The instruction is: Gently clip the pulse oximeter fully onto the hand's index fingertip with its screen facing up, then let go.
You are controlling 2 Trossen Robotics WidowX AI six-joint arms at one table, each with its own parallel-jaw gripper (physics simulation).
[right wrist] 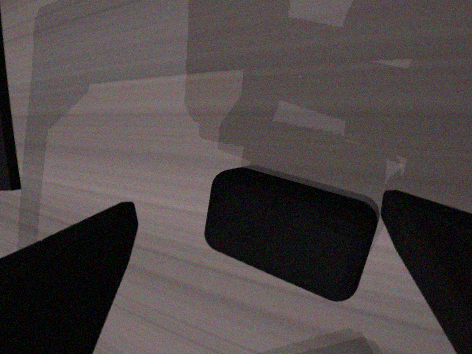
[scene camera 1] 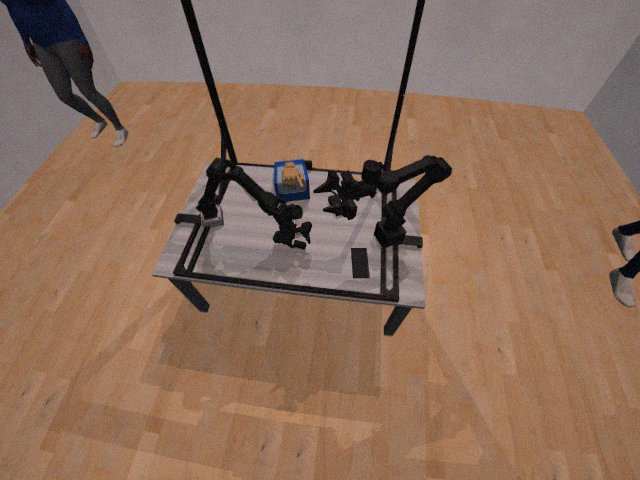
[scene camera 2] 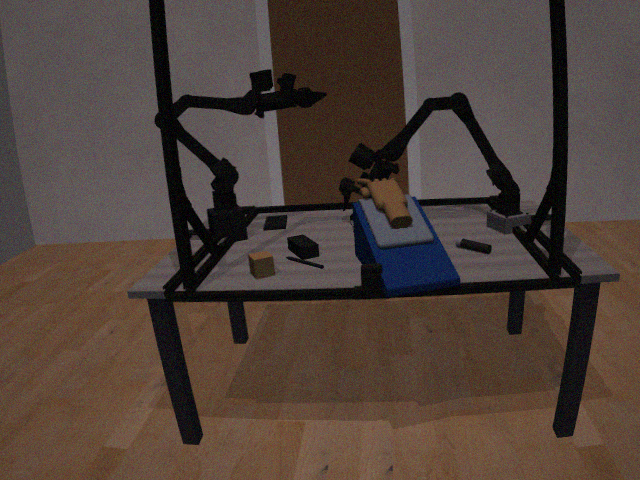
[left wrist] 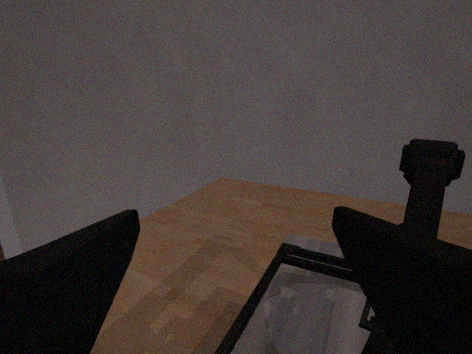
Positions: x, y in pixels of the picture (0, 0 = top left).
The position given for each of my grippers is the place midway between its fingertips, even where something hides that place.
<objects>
My left gripper [scene camera 1: 318, 200] is open, with nothing in its grasp. A black rounded block [right wrist: 315, 236] sits on the table.
</objects>
